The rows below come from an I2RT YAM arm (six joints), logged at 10 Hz.
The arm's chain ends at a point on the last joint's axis. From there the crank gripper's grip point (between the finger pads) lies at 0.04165 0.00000 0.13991 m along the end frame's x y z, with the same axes.
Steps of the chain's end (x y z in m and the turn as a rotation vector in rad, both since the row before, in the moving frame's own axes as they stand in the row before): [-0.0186, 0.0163, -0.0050, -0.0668, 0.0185, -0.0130]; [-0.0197, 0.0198, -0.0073, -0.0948, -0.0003, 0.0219]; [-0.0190, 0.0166, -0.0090, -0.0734, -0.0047, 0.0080]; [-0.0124, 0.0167, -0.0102, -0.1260, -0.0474, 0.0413]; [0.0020, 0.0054, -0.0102, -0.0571, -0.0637, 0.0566]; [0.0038, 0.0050, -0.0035, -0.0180, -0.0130, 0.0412]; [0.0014, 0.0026, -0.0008, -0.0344, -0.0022, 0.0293]
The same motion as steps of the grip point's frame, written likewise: [-0.0160, 0.0251, -0.0061, -0.0668, 0.0185, -0.0130]; [-0.0199, 0.0340, -0.0080, -0.0948, -0.0003, 0.0219]; [-0.0197, 0.0272, -0.0092, -0.0734, -0.0047, 0.0080]; [-0.0195, 0.0360, -0.0096, -0.1260, -0.0474, 0.0413]; [-0.0073, 0.0156, -0.0081, -0.0571, -0.0637, 0.0566]; [0.0019, 0.0092, -0.0030, -0.0180, -0.0130, 0.0412]; [0.0010, 0.0086, -0.0008, -0.0344, -0.0022, 0.0293]
